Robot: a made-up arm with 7 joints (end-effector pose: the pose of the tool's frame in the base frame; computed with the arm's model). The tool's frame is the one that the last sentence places. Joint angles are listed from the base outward.
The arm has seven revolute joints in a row. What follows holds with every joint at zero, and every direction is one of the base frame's.
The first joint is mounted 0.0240 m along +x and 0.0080 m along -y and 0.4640 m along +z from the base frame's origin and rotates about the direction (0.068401, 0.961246, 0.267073).
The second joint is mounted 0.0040 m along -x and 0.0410 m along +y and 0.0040 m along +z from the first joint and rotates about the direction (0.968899, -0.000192, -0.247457).
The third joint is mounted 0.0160 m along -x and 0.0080 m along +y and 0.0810 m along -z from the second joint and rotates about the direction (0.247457, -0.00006, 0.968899).
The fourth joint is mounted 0.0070 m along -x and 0.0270 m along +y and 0.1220 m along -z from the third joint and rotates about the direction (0.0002, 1, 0.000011).
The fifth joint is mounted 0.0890 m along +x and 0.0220 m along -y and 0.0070 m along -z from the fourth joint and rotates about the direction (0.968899, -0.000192, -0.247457).
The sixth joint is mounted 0.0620 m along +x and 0.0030 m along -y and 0.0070 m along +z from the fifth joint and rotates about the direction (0.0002, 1, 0.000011).
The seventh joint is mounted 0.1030 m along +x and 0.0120 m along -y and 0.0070 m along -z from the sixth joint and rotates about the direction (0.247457, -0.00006, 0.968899).
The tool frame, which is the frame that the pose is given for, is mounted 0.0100 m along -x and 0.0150 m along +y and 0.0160 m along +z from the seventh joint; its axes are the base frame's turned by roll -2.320, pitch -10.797 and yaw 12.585 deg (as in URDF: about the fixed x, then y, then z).
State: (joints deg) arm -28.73 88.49 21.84 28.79 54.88 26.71 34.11
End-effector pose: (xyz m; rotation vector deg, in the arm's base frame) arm 0.2676 0.3069 0.5920 145.80 -33.15 70.86
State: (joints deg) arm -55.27 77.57 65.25 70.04 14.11 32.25 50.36
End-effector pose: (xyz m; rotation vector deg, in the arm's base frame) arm 0.1719 0.4353 0.5438 23.34 6.01 130.59
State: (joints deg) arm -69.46 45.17 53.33 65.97 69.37 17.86 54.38
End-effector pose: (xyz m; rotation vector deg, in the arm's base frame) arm 0.3664 0.3084 0.4457 80.35 -12.50 94.34
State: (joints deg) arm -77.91 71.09 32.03 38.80 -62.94 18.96 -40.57
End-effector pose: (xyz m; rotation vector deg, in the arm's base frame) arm 0.2050 0.3417 0.6953 -29.35 -79.70 -9.09
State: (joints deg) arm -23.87 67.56 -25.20 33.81 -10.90 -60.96 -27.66
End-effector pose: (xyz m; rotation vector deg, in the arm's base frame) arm 0.2863 0.1489 0.3735 42.03 -34.78 -56.84
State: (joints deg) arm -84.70 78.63 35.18 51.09 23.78 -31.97 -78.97
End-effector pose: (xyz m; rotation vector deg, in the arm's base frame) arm 0.1608 0.2841 0.7578 68.08 -39.62 -13.57
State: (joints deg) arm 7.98 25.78 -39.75 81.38 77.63 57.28 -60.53
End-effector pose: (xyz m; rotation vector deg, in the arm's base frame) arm -0.0467 0.2300 0.0817 83.49 147.86 -49.50
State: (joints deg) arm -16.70 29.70 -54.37 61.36 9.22 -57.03 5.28
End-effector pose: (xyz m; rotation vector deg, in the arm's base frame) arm 0.1487 0.0122 0.1334 19.49 -11.12 -53.32
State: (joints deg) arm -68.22 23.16 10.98 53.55 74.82 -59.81 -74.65
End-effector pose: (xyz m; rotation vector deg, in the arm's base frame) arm 0.4009 -0.0256 0.4215 78.37 -4.85 -101.02
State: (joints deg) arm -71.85 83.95 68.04 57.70 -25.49 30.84 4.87
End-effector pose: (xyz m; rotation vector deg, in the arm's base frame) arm 0.0878 0.4248 0.6327 -38.12 -55.40 73.76
